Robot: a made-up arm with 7 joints.
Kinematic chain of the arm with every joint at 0, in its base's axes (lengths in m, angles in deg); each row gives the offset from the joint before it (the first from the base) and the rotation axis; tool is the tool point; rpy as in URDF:
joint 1: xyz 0 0 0.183 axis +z
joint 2: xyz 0 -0.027 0.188 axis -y
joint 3: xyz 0 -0.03 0.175 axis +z
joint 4: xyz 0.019 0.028 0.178 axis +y
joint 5: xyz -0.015 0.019 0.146 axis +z
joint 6: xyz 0 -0.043 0.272 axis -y
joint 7: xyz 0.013 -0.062 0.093 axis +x
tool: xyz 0 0 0 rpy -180 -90 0
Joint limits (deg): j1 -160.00..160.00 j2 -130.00..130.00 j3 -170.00..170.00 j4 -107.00..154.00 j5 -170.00..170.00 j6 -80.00..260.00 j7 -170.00..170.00
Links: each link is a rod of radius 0.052 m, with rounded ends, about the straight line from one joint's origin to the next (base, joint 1, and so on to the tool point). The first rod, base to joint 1, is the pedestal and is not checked.
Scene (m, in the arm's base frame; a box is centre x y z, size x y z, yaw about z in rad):
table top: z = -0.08
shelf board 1: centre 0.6 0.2 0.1 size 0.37 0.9 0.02 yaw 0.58
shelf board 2: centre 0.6 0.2 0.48 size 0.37 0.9 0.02 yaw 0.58
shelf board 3: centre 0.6 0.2 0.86 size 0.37 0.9 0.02 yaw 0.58
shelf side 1: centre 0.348 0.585 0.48 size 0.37 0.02 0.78 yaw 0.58
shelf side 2: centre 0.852 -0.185 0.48 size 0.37 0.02 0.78 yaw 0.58
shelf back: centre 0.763 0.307 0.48 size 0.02 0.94 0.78 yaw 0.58
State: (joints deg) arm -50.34 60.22 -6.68 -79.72 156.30 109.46 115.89
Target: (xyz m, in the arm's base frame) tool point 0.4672 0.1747 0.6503
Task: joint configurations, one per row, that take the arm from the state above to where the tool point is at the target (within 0.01 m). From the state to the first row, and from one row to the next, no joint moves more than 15 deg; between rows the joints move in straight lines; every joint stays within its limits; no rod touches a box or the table.
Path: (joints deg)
1: -35.65 49.87 5.06 -82.56 151.69 110.44 115.89
2: -20.97 39.52 16.80 -85.40 147.08 111.43 115.89
3: -6.28 29.16 28.54 -88.24 142.47 112.41 115.89
4: 8.41 18.81 40.28 -91.08 137.85 113.39 115.89
5: 23.09 8.46 52.02 -93.92 133.24 114.37 115.89
6: 37.78 -1.89 63.75 -96.76 128.63 115.36 115.89
7: 52.47 -12.25 75.49 -99.60 124.02 116.34 115.89
8: 67.15 -22.60 87.23 -102.44 119.41 117.32 115.89
9: 81.84 -32.95 98.97 -105.29 114.80 118.30 115.89

